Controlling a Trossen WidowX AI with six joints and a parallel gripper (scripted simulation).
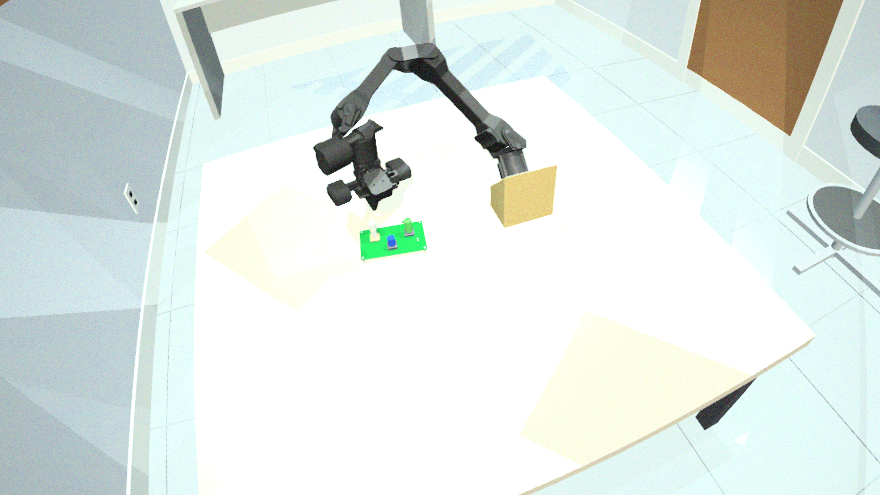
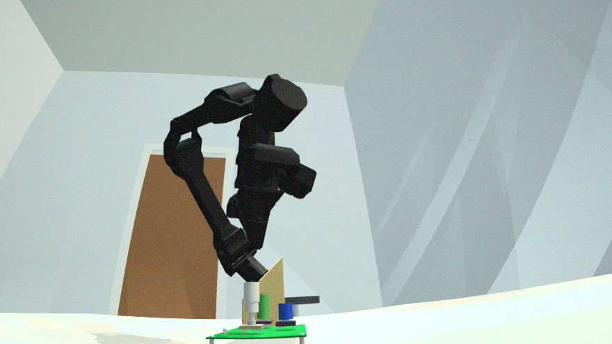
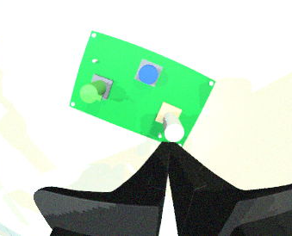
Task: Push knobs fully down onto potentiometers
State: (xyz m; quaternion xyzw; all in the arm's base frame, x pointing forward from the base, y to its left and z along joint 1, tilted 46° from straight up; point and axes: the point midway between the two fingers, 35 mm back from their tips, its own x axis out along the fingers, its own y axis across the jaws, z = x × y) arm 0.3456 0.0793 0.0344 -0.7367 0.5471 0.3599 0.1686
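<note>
Right now the grey-white knob is 1 cm ahead of my gripper tip, 1 cm to the right of it and 6 cm below it. From my gripper tip the other things lie so: green knob: 7 cm behind, 7 cm below.
</note>
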